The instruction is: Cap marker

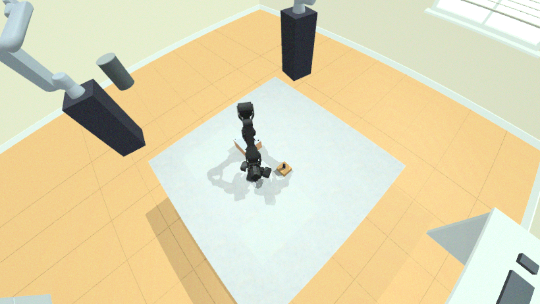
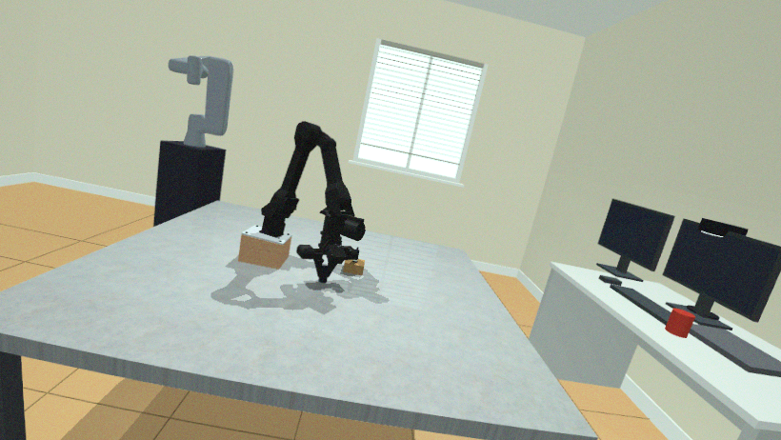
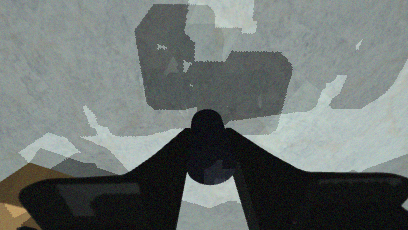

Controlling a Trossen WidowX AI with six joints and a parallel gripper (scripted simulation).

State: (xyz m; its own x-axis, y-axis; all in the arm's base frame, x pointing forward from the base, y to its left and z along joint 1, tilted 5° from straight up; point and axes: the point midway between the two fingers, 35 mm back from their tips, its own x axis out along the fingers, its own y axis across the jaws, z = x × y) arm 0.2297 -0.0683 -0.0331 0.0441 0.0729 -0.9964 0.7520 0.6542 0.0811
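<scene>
Now: gripper tip 17 cm to the right of the tan holder block and 6 cm short of it.
</scene>
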